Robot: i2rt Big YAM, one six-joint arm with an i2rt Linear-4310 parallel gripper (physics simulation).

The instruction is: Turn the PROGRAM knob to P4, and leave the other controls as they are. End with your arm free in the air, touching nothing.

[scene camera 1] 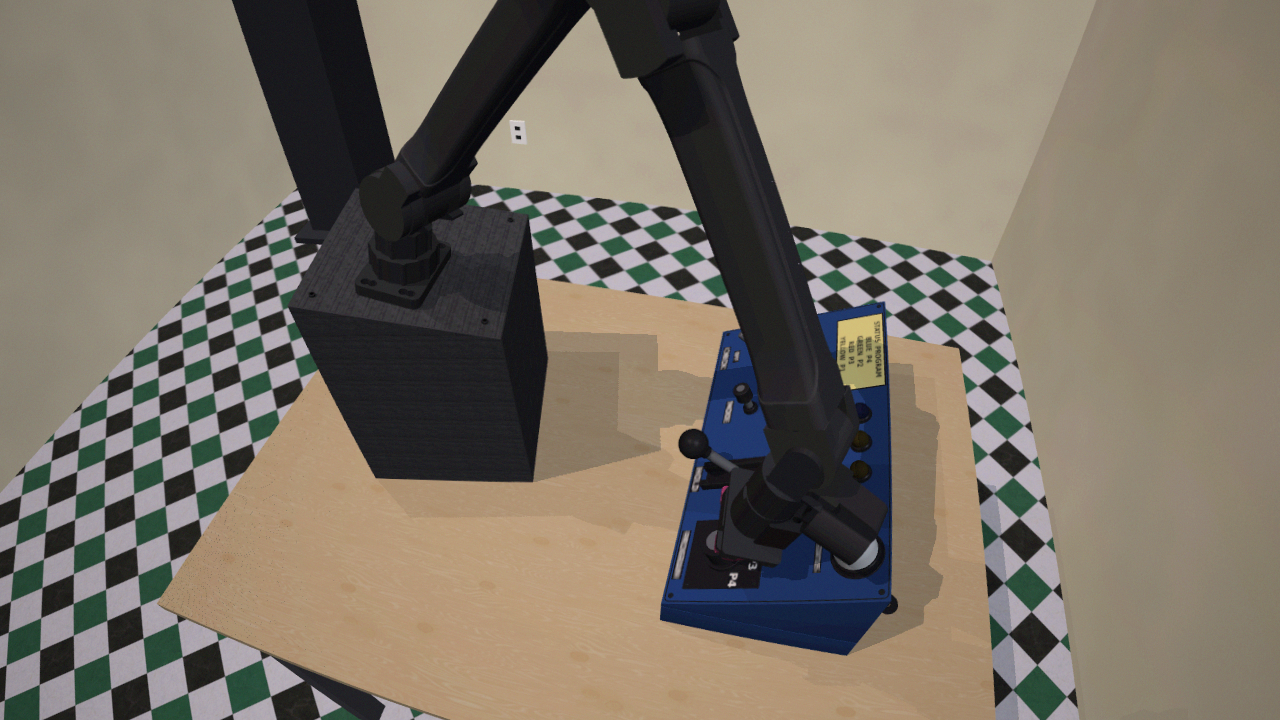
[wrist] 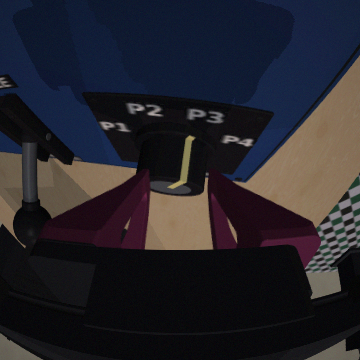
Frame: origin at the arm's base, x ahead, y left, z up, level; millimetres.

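Where they show: gripper, fingertip midpoint: (scene camera 1: pixel 729 544) (wrist: pixel 178 177); arm's base at its link origin: (scene camera 1: pixel 404 272).
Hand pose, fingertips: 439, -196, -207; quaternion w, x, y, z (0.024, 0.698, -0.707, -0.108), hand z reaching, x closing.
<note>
Things, the pixels of their top centre, and the offset from my fingertips, as dx, dy, dz. "*": a spot on its surface instead.
- black PROGRAM knob at its top centre: (wrist: pixel 166 192) (scene camera 1: pixel 723 537) -8, +7, +5
- black label plate at its top centre: (wrist: pixel 170 164) (scene camera 1: pixel 728 544) -1, +6, -11
- blue panel at a spot on its surface: (wrist: pixel 165 50) * +71, +3, +1
- P3 mark at a spot on its surface: (wrist: pixel 205 116) * +31, -13, -15
- P4 mark at a spot on its surface: (wrist: pixel 238 141) * +9, -34, -26
- lever with a black ball, top centre: (wrist: pixel 23 244) (scene camera 1: pixel 694 434) -58, +131, +37
- small black stick at its top centre: (scene camera 1: pixel 750 387) +13, +246, +11
- yellow status card at its top centre: (scene camera 1: pixel 862 343) +172, +318, +55
- large white-topped round part at a spot on its surface: (scene camera 1: pixel 859 558) * +138, -38, +71
The black PROGRAM knob (scene camera 1: pixel 714 542) (wrist: pixel 172 162) sits on a black label plate (scene camera 1: pixel 698 574) (wrist: pixel 107 107) of the blue panel (scene camera 1: pixel 760 617) (wrist: pixel 165 50). In the wrist view its yellow pointer line (wrist: pixel 186 160) points toward the P3 mark (wrist: pixel 205 116). The P4 mark (wrist: pixel 238 141) is to the right of P3. My gripper (wrist: pixel 178 177) is partly open, with its maroon fingertips at the left and right of the knob's outer end. Nothing is gripped; whether a tip touches the knob cannot be told. In the scene view the arm hides most of the fingers.
A lever with a black ball (scene camera 1: pixel 693 443) (wrist: pixel 31 224) stands beside the gripper. A small black stick (scene camera 1: pixel 742 392), round dark lamps (scene camera 1: pixel 861 440), a yellow status card (scene camera 1: pixel 861 351) and a large white-topped round part (scene camera 1: pixel 859 558) are on the panel. A black pedestal (scene camera 1: pixel 420 394) carries the arm.
</note>
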